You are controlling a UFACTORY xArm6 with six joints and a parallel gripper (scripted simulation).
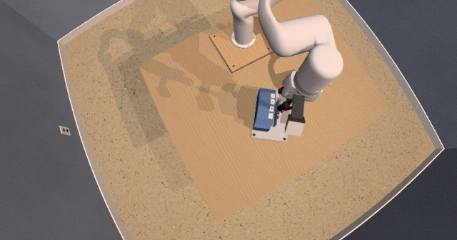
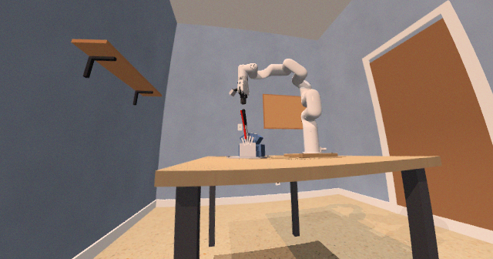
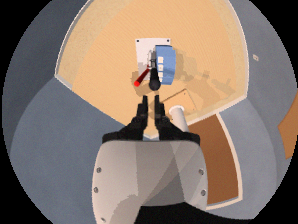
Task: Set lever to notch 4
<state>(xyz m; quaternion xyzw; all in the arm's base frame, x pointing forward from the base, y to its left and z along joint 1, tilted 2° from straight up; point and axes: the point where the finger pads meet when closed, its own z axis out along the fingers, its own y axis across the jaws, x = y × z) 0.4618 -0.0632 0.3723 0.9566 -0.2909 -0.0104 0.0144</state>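
My hand is 20 cm above the red bar and 2 cm to the right of it.
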